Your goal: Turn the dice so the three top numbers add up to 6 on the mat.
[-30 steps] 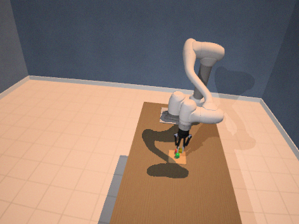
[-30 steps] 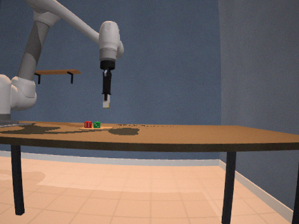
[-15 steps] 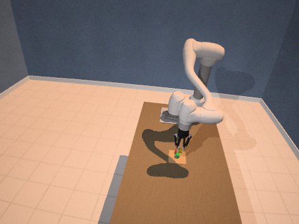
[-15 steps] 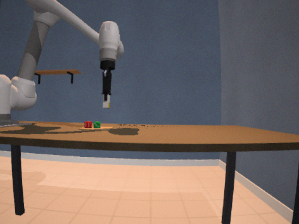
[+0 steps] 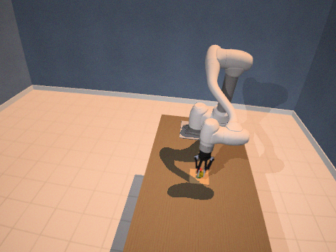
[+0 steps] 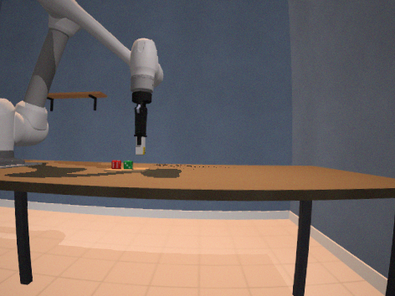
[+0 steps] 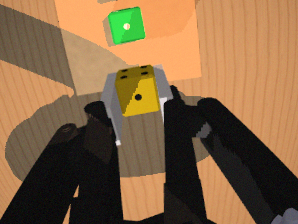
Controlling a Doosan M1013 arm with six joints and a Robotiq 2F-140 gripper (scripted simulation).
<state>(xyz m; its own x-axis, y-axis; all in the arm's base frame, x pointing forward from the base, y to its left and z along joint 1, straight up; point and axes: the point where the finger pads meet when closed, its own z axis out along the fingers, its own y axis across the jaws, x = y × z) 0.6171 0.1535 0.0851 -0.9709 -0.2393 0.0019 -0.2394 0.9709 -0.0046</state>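
Now: hand 40 mm past the green die, 10 mm to the left of it and 70 mm above it. Also, from my hand: yellow die (20 mm below); red die (90 mm behind, 20 mm to the right, 70 mm below); tan mat (40 mm behind, 10 mm to the right, 90 mm below).
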